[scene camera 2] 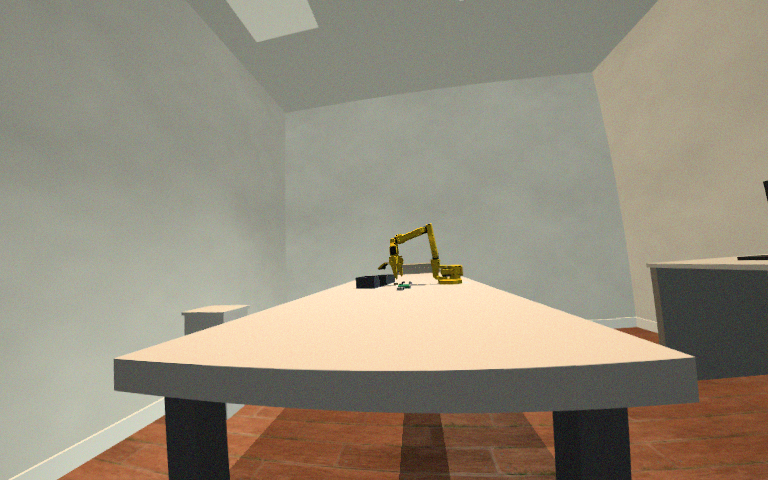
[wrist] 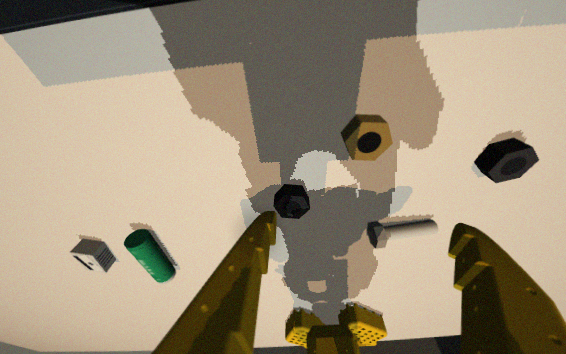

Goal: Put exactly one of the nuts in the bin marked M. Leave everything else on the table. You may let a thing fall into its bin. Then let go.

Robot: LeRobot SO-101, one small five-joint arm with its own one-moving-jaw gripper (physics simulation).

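Frame: origin at the arm's base, x up, y right, z ahead, level; millimetres.
Where they show: end effector, tool point: [scene camera 2: 396, 278] [wrist: 275, 223]; arm's base, origin of the base link: [scene camera 2: 445, 283] [wrist: 328, 314].
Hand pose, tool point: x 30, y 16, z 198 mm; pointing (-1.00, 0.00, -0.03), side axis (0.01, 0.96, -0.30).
Things, the pixels of their top centre, and the offset from my tool point. Level surfaces: height alone.
- small black nut, middle of its top: [wrist: 291, 207] dx -22, dy +1, dz -16 mm
- brass-coloured nut, middle of its top: [wrist: 369, 142] dx -22, dy +40, dz +9 mm
- larger black nut, middle of its top: [wrist: 513, 166] dx -22, dy +96, dz -21 mm
- bolt, middle of its top: [wrist: 409, 243] dx -17, dy +55, dz -57 mm
- green cylinder, middle of its top: [wrist: 147, 269] dx -16, dy -109, dz -38 mm
- small grey block, middle of its top: [wrist: 88, 263] dx -19, dy -155, dz -24 mm
- table, its level: dx -31 mm
My gripper [scene camera 2: 398, 275] [wrist: 364, 221] is open and empty above the table, its jaws in a wide V. In the wrist view, a small black nut [wrist: 292, 201] lies just past the left jaw's tip. A brass-coloured nut [wrist: 368, 138] lies beyond the gap, and a larger black nut [wrist: 507, 160] lies farther right. Two dark bins [scene camera 2: 367, 281] [scene camera 2: 386, 279] stand left of the gripper in the scene view. No letter is readable on them, so I cannot tell which is M.
A bolt [wrist: 404, 229] lies between and beyond the jaws. A green cylinder [wrist: 150, 256] and a small grey block [wrist: 94, 254] lie to the left. A dark edge crosses the top left of the wrist view. The table [scene camera 2: 403, 333] extends toward the scene camera.
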